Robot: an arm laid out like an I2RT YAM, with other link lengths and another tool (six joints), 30 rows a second.
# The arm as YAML. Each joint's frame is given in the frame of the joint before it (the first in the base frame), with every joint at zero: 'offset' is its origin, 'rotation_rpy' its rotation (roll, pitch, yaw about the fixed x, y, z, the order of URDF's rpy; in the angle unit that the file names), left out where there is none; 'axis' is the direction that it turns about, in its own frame. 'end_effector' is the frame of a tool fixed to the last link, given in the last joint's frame.
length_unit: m
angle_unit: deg
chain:
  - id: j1
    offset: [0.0, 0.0, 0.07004]
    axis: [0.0, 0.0, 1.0]
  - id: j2
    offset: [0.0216, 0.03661, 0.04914]
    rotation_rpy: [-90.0, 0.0, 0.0]
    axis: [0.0, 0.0, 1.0]
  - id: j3
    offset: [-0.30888, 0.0, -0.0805]
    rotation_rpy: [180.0, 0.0, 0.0]
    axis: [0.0, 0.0, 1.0]
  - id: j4
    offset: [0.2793, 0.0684, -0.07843]
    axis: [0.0, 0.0, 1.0]
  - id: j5
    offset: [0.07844, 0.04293, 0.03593]
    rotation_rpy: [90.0, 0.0, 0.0]
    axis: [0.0, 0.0, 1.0]
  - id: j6
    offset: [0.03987, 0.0, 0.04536]
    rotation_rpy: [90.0, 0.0, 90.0]
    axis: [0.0, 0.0, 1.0]
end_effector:
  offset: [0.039, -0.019, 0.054]
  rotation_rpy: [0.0, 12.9, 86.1]
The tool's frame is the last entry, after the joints.
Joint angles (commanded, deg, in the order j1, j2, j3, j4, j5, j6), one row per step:
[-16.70 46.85 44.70 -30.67 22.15 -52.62]
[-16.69 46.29 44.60 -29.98 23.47 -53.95]
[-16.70 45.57 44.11 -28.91 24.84 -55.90]
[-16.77 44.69 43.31 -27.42 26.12 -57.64]
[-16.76 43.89 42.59 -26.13 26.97 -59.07]
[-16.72 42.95 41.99 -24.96 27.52 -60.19]
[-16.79 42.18 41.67 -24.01 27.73 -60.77]
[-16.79 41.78 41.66 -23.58 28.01 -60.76]
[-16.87 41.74 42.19 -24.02 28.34 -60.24]
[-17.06 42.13 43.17 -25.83 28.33 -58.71]
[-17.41 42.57 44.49 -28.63 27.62 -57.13]
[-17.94 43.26 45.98 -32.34 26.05 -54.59]
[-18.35 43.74 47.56 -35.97 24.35 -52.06]
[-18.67 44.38 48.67 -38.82 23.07 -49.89]
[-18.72 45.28 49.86 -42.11 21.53 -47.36]
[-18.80 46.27 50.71 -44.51 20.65 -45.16]
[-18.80 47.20 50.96 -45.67 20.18 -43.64]
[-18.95 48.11 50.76 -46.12 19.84 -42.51]
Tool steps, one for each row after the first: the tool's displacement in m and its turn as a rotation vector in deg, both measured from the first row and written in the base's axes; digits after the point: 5 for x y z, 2 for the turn. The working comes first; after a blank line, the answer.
Tool pose at each row, in the base's axes (x y z in m, rotation vector in deg; the steps are taken from these numbers as rounded here):
[0.22662 -0.11469 0.34821 -25.75 140.40 -70.60]
[0.22439 -0.11503 0.35207 -25.64 139.58 -73.14]
[0.22206 -0.11505 0.35455 -26.06 138.61 -76.16]
[0.21929 -0.11522 0.35634 -25.99 137.44 -79.03]
[0.21706 -0.11477 0.35768 -26.06 136.31 -81.16]
[0.21432 -0.11381 0.36000 -25.90 134.98 -82.82]
[0.21180 -0.11326 0.36313 -25.31 133.75 -83.80]
[0.21006 -0.11316 0.36585 -24.49 133.09 -84.25]
[0.20851 -0.11388 0.36900 -23.45 133.16 -84.25]
[0.20740 -0.11540 0.37011 -22.38 134.48 -82.98]
[0.20603 -0.11651 0.37060 -22.07 136.32 -80.93]
[0.20480 -0.11781 0.36862 -21.67 139.00 -77.20]
[0.20266 -0.11809 0.36819 -21.09 141.26 -73.31]
[0.20166 -0.11872 0.36591 -20.48 143.46 -70.03]
[0.20155 -0.11836 0.36198 -20.16 146.10 -65.90]
[0.20198 -0.11906 0.35790 -19.32 148.48 -62.80]
[0.20374 -0.12002 0.35307 -18.69 150.21 -60.76]
[0.20602 -0.12172 0.34689 -18.07 151.76 -59.23]

[-0.00223 -0.00034 0.00386 -1.85 -0.11 -0.46]
[-0.00456 -0.00036 0.00634 -4.13 0.05 -0.72]
[-0.00733 -0.00053 0.00813 -6.28 -0.16 -1.14]
[-0.00956 -0.00008 0.00947 -7.95 -0.43 -1.28]
[-0.01230 0.00088 0.01179 -9.32 -1.07 -1.32]
[-0.01482 0.00143 0.01492 -10.17 -2.00 -1.44]
[-0.01656 0.00153 0.01764 -10.51 -2.74 -1.75]
[-0.01811 0.00081 0.02079 -10.34 -3.13 -2.36]
[-0.01922 -0.00071 0.02190 -9.04 -2.92 -3.12]
[-0.02059 -0.00182 0.02239 -7.23 -2.18 -3.42]
[-0.02182 -0.00312 0.02041 -4.11 -1.23 -3.64]
[-0.02396 -0.00340 0.01998 -0.98 -0.63 -3.78]
[-0.02496 -0.00403 0.01770 1.71 0.15 -4.14]
[-0.02507 -0.00367 0.01377 4.98 1.30 -4.33]
[-0.02464 -0.00437 0.00969 7.55 2.33 -5.02]
[-0.02288 -0.00533 0.00486 9.26 3.16 -5.61]
[-0.02060 -0.00703 -0.00132 10.58 3.95 -6.27]

